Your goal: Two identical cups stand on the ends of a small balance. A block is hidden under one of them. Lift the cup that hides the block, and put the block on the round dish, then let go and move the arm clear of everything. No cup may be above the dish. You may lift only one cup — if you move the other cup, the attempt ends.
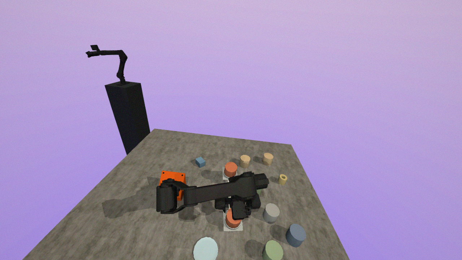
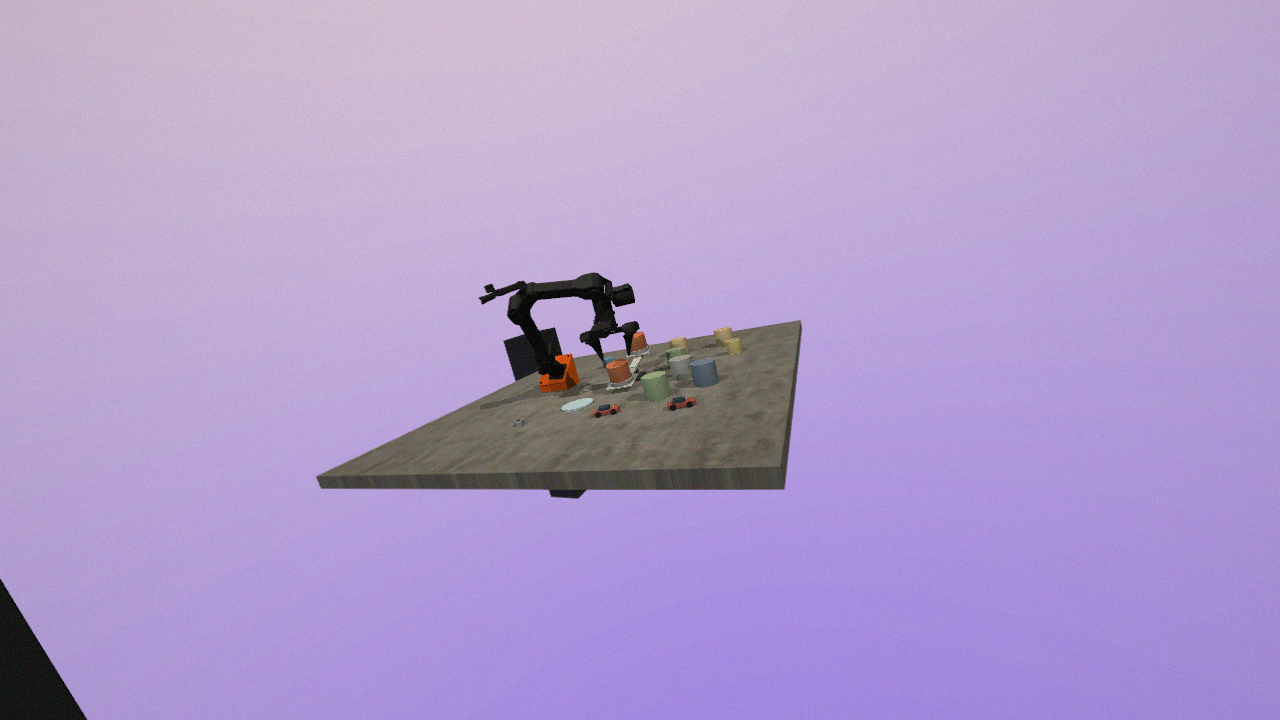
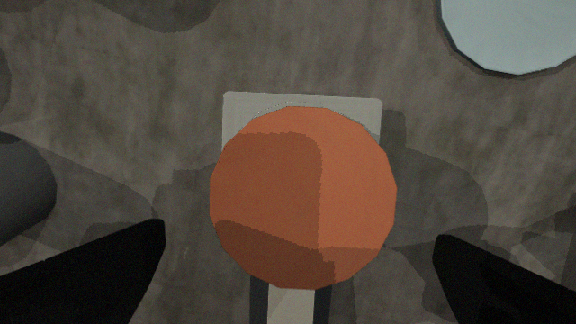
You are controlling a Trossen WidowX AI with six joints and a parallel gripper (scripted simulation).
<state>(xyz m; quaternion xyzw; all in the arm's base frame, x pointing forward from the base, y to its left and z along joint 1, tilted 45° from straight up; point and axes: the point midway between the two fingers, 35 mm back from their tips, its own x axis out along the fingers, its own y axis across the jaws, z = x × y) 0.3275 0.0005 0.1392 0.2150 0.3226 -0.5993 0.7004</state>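
Right now the grey block is 70 mm below my gripper tip. From my gripper tip the other things lie so: balance beam (130 mm to the left, 70 mm below, 30 mm behind); pale blue round dish (130 mm to the right, 100 mm below, 100 mm behind); grey cylinder (200 mm ahead, 70 mm below, 60 mm to the left).
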